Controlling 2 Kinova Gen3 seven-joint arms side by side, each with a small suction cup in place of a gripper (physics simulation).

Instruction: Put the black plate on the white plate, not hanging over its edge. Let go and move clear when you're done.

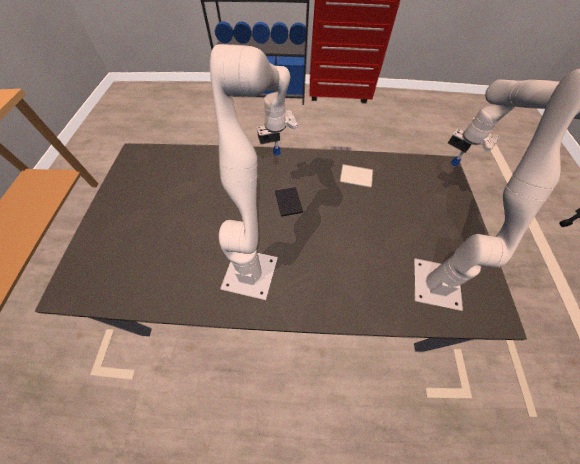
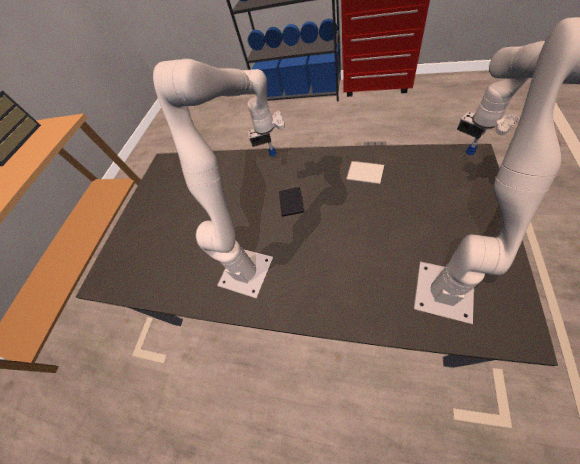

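Where they show: left hand, tool point: (image 1: 276, 153) (image 2: 273, 154); right hand, tool point: (image 1: 454, 163) (image 2: 470, 152); left arm's base, link origin: (image 1: 249, 272) (image 2: 245, 271); right arm's base, link origin: (image 1: 437, 283) (image 2: 444, 290).
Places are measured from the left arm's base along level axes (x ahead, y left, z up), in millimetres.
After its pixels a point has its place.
Observation:
The black plate (image 1: 289, 201) {x 365, y -73, z 11 mm} (image 2: 291, 201) {x 365, y -73, z 11 mm} lies flat on the dark table, between the two arm bases and toward the back. The white plate (image 1: 356, 176) {x 595, y -357, z 5 mm} (image 2: 365, 172) {x 599, y -358, z 6 mm} lies flat on the table farther back and to the right of the black plate, apart from it. My left gripper (image 1: 276, 151) (image 2: 272, 152), a blue suction cup, hangs above the back part of the table, behind the black plate, with nothing on it. My right gripper (image 1: 455, 162) (image 2: 471, 150) hangs near the table's back right corner, well right of the white plate, with nothing on it.
The dark table (image 1: 350, 280) {x 57, y -386, z 0 mm} (image 2: 350, 290) {x 37, y -417, z 0 mm} carries both arm bases. An orange bench (image 1: 30, 215) (image 2: 65, 260) stands to the left. A red drawer cabinet (image 1: 350, 38) (image 2: 382, 47) and a rack with blue bins (image 2: 295, 77) stand behind the table.

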